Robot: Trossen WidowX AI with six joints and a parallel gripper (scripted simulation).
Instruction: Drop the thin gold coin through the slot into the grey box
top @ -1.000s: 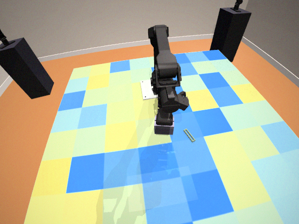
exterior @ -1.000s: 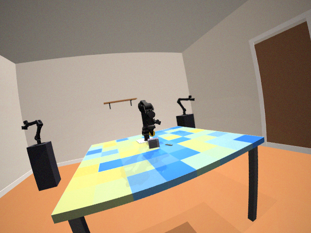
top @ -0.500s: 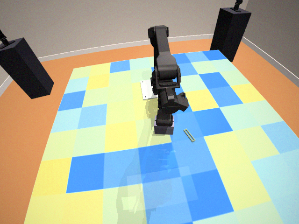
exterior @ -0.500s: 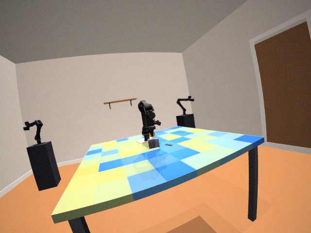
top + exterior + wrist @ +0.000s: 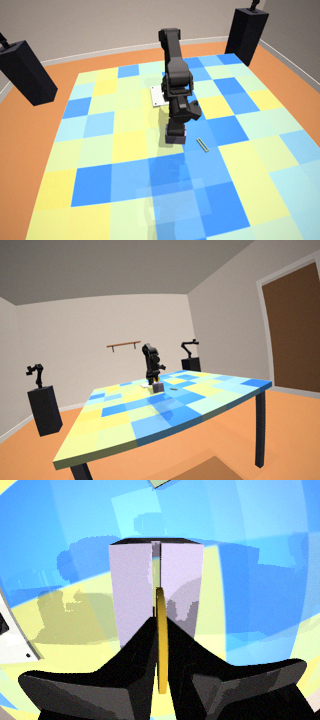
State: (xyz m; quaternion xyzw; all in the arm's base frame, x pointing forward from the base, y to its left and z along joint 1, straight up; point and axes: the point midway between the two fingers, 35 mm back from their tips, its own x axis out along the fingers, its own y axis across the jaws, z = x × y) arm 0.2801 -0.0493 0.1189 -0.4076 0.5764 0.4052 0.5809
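The gold coin lies 20 mm above my gripper tip.
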